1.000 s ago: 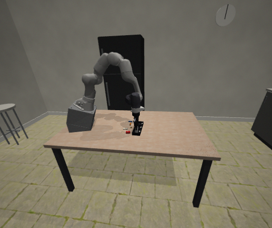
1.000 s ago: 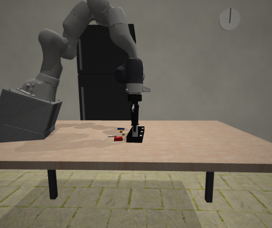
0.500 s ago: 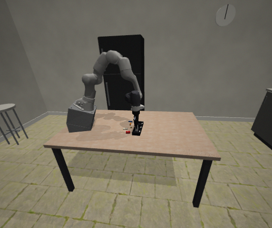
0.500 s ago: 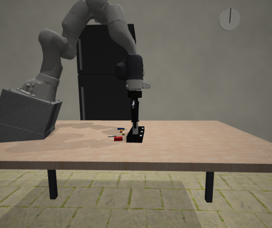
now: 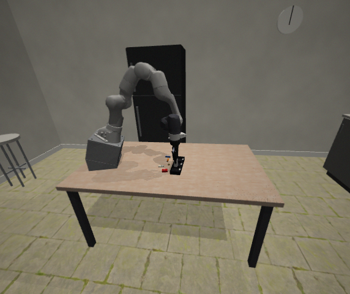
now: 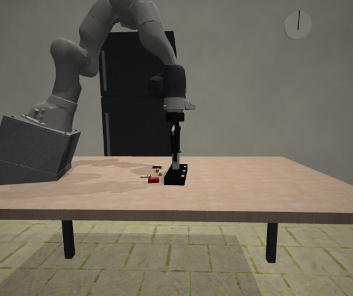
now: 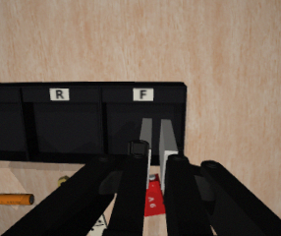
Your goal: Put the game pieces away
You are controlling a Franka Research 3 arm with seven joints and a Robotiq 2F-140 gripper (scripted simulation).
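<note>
The black bin row is 20 mm behind my hand, 90 mm to the left of it and 80 mm below it. Round my hand: white domino 160 mm behind, 50 mm to the left, 90 mm below; then red block 90 mm behind, 10 mm to the right, 90 mm below; then brass nut 110 mm behind, 90 mm to the left, 90 mm below.
</note>
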